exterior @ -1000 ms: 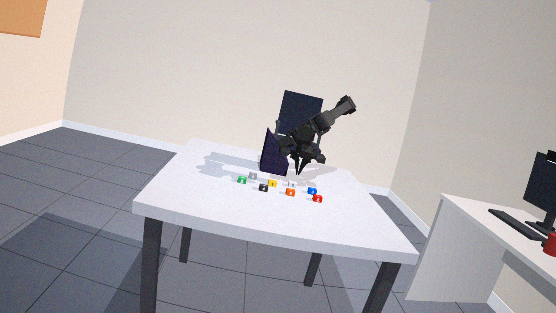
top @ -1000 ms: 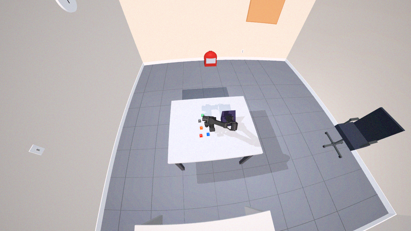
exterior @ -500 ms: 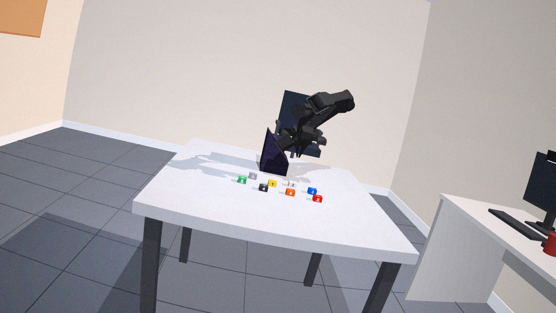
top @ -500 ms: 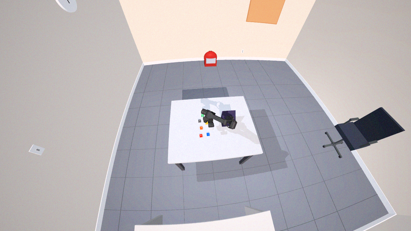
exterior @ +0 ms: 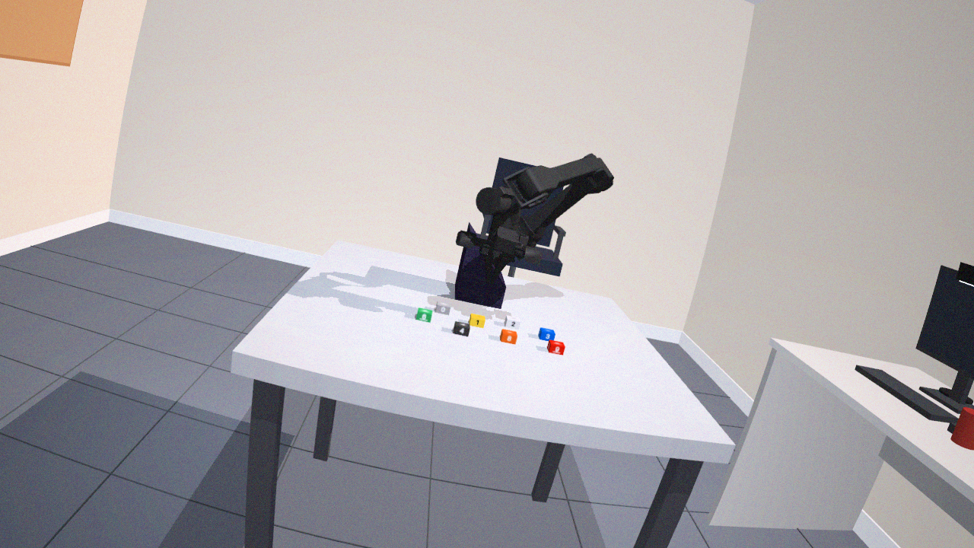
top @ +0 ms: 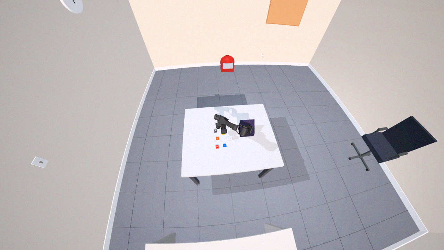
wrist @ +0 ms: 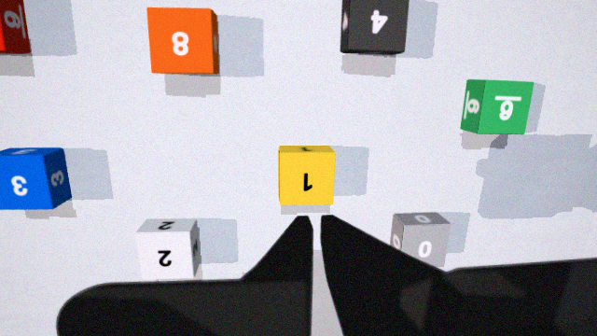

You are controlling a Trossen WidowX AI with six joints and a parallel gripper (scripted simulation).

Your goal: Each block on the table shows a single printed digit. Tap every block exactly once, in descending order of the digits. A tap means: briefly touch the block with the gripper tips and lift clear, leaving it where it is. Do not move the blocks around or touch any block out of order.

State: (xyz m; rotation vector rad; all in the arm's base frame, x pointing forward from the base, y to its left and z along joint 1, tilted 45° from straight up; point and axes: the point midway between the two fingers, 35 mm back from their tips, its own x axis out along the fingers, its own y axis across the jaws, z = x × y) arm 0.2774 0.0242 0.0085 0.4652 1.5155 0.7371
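Right now the yellow block marked 1 is 90 mm below my gripper tip, 10 mm to the right of it and 10 mm behind it. The rest, counted from my gripper tip: black block 4 (90 mm below, 90 mm ahead, 30 mm to the right); then orange block 8 (90 mm below, 70 mm to the left, 60 mm ahead); then white block 2 (90 mm below, 70 mm to the left, 60 mm behind).
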